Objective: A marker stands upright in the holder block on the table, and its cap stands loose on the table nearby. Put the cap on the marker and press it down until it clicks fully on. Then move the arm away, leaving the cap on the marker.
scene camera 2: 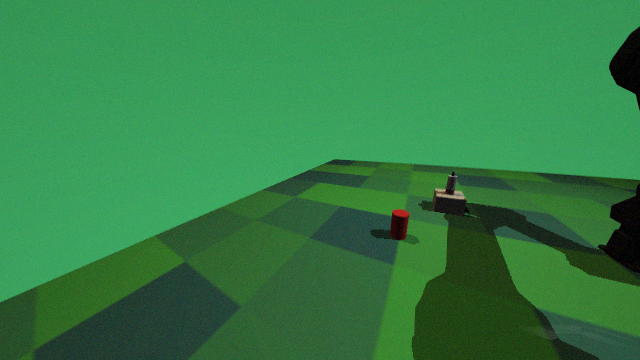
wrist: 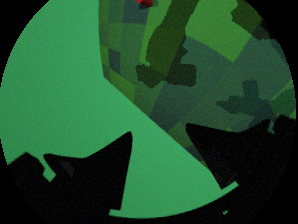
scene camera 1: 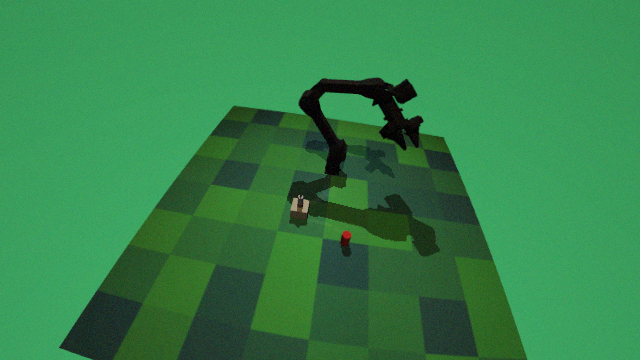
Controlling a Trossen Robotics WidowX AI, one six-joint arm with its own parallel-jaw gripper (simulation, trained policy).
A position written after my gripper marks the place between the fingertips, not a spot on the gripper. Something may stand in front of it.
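Observation:
My gripper (scene camera 1: 411, 148) is in sight, and I find the same gripper (wrist: 159, 131) from the wrist as well.

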